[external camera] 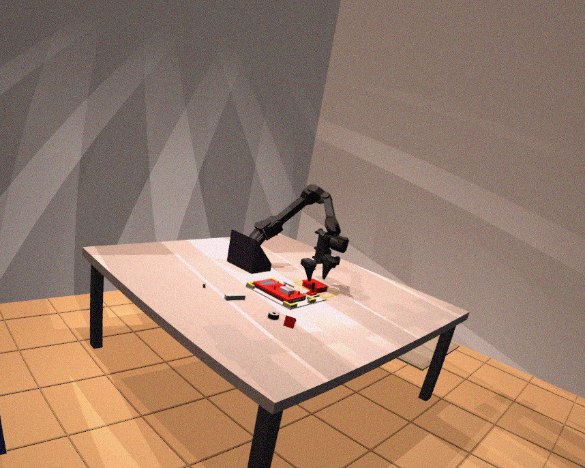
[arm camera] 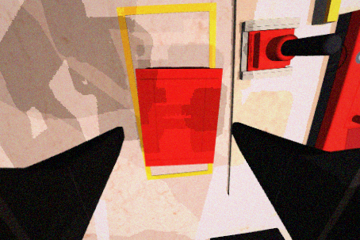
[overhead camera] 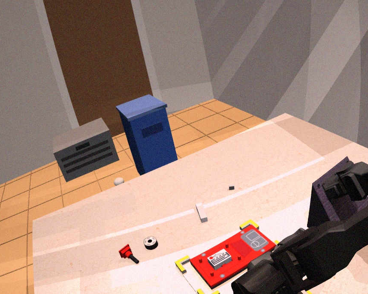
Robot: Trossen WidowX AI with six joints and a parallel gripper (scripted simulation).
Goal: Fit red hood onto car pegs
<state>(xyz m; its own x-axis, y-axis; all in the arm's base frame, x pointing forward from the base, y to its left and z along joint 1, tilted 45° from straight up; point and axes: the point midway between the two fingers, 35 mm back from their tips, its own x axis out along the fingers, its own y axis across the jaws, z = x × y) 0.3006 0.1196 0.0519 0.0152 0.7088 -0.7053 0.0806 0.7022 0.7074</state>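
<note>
Now: the red hood 20 mm below my gripper tip. The rest, counted from my gripper tip: white bar: 420 mm to the right, 50 mm behind, 30 mm below; black-and-white wheel: 400 mm to the right, 140 mm ahead, 30 mm below; grey engine block: 210 mm to the right, 20 mm ahead, 10 mm below.
</note>
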